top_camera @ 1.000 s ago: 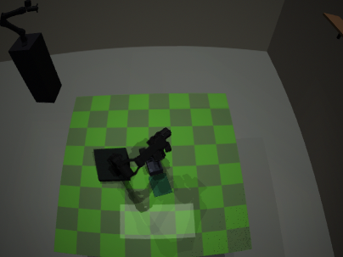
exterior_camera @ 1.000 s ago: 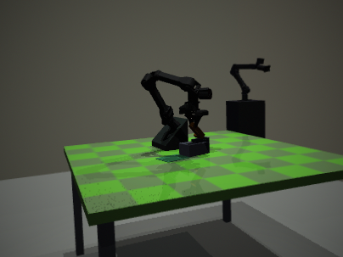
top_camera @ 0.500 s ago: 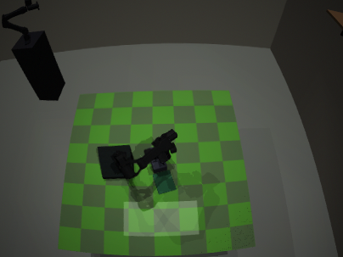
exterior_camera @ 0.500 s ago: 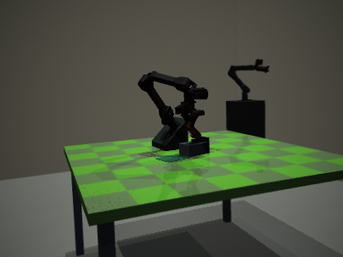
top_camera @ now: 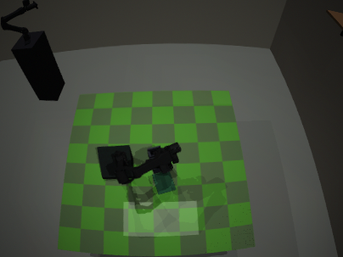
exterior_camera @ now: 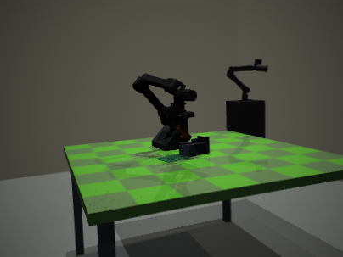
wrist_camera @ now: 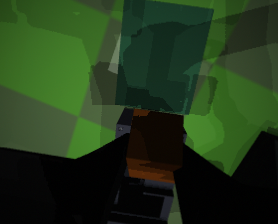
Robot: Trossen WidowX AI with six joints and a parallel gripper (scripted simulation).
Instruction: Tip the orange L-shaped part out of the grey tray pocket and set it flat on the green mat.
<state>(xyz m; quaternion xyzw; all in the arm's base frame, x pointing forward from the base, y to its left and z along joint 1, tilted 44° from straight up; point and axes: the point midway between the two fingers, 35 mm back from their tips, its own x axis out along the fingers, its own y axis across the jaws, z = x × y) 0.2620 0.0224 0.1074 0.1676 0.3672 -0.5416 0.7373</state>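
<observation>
The green mat is 160 mm below my gripper tip, 50 mm to the right of it and 10 mm ahead of it. The rest, counted from my gripper tip: orange L-shaped part: 30 mm to the left, 30 mm below, 30 mm behind.
</observation>
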